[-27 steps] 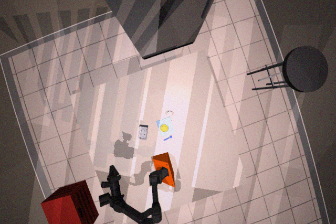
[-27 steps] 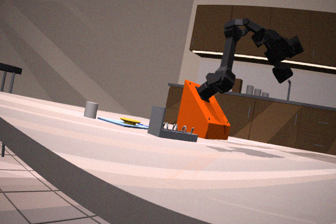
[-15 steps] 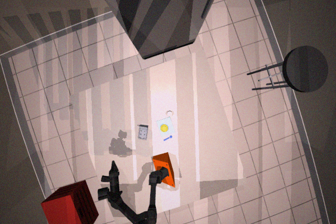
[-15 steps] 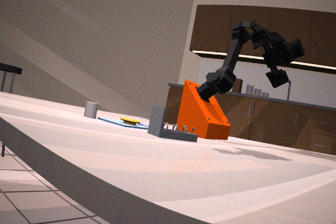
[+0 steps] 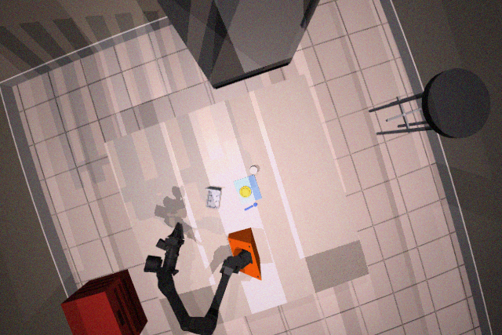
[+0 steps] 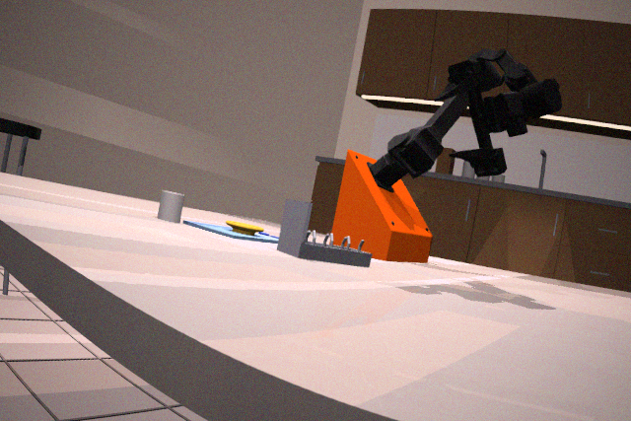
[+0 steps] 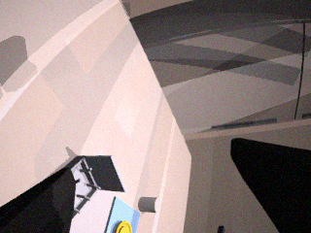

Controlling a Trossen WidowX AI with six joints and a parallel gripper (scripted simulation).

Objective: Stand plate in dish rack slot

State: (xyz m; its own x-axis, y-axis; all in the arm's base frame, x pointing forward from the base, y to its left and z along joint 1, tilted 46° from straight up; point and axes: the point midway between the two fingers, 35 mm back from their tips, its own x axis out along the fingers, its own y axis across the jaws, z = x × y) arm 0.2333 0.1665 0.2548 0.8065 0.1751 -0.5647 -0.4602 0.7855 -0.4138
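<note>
Right now my gripper tip is 50 mm short of the yellow plate, 330 mm to the left of it and 210 mm above it. The rest, counted from my gripper tip: blue spoon 50 mm behind, 350 mm to the right, 220 mm below; light blue mat 50 mm ahead, 350 mm to the right, 220 mm below; grey dish rack 50 mm ahead, 140 mm to the right, 200 mm below.
</note>
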